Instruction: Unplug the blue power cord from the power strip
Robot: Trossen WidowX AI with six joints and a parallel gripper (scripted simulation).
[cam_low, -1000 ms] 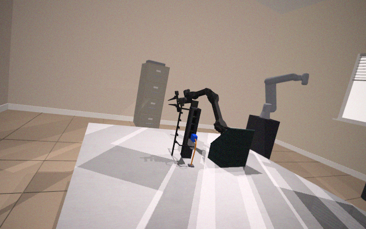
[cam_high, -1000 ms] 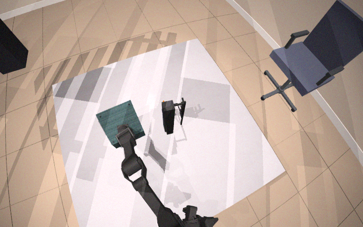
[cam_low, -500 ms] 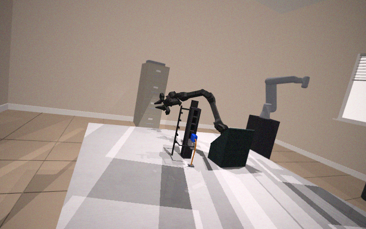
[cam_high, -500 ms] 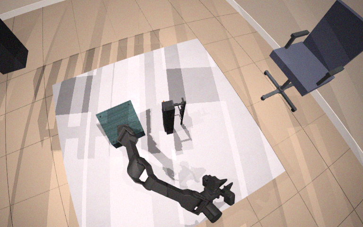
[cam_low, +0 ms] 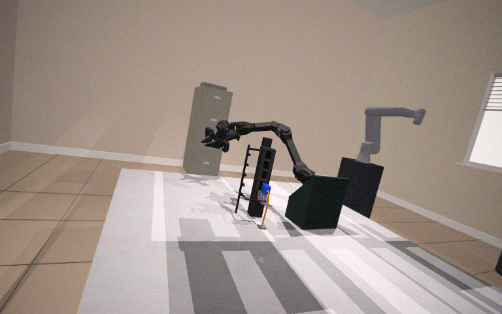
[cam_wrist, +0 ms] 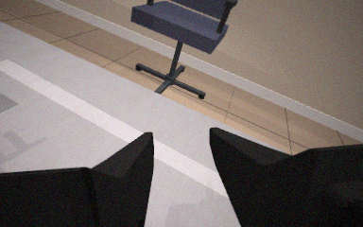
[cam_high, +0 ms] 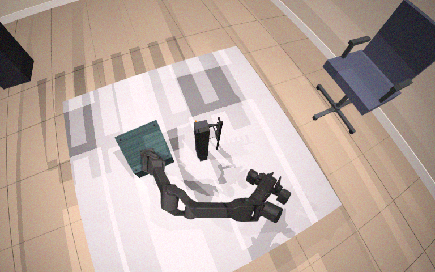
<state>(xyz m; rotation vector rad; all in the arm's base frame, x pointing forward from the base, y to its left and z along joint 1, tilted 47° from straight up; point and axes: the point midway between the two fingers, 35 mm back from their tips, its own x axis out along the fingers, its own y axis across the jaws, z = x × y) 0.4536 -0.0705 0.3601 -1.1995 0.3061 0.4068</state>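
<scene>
Right now my gripper tip is 240 mm past the plug, 340 mm to the right of it and 90 mm above it.
</scene>
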